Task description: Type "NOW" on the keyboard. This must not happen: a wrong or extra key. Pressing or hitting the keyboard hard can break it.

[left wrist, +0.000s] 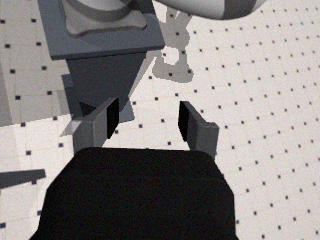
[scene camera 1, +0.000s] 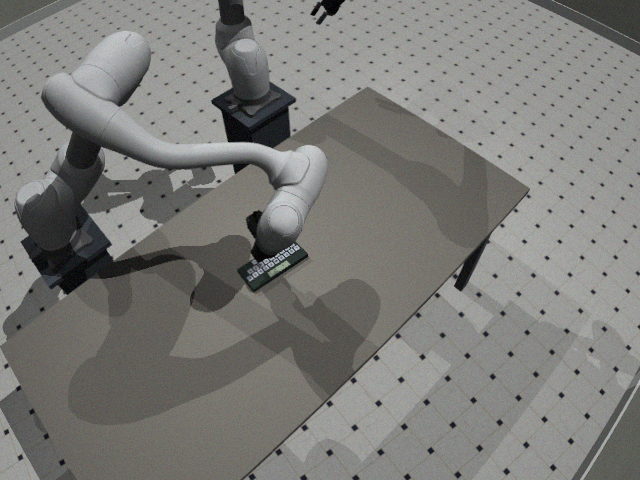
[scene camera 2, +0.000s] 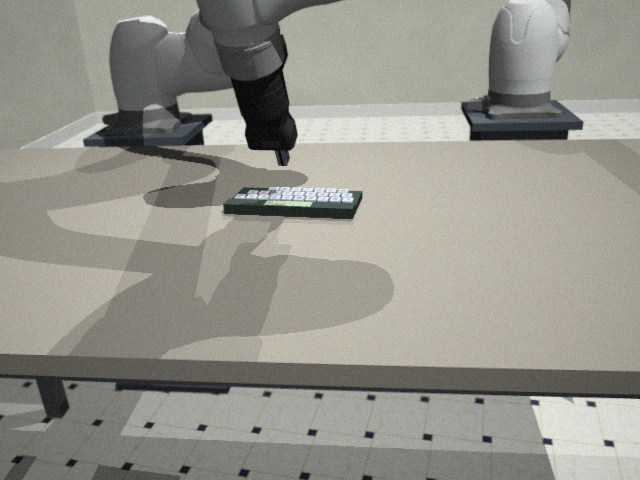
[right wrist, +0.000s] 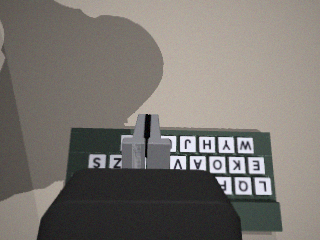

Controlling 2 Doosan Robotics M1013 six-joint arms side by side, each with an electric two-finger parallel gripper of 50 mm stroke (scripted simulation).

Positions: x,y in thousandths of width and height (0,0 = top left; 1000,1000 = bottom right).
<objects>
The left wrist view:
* left gripper: 467,469
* arm pedestal: 298,331
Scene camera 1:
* arm pedestal: 426,276
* arm pedestal: 162,541
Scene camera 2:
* right gripper: 445,336
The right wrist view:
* right gripper: 464,531
</objects>
